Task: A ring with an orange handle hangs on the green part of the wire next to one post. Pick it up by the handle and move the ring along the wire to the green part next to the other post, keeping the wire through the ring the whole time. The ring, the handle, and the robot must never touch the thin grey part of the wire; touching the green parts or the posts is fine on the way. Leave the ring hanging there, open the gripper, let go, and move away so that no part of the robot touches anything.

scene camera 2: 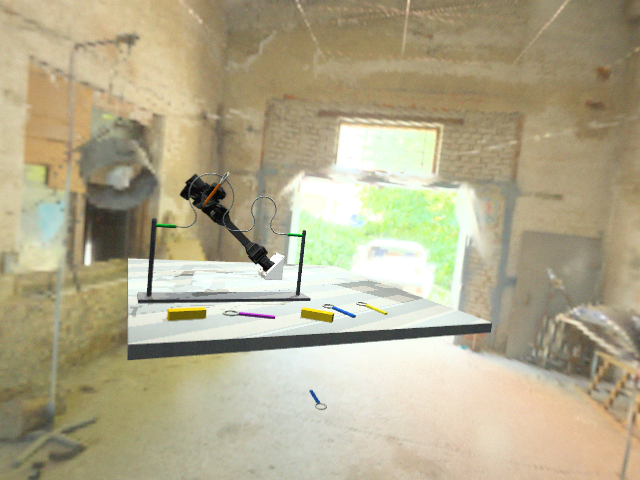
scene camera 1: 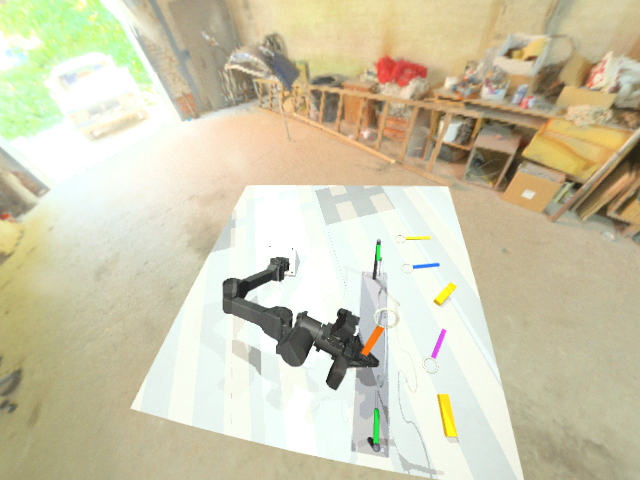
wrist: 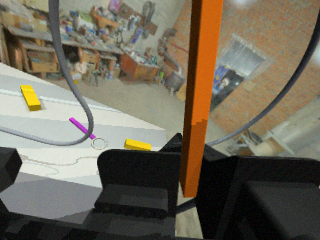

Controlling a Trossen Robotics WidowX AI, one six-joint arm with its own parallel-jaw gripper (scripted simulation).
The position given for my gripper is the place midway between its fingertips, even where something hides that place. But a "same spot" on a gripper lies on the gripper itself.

my gripper: scene camera 2; scene camera 1; wrist 181,137
same spot on my gripper: [scene camera 2: 198,202] = [scene camera 1: 351,361]
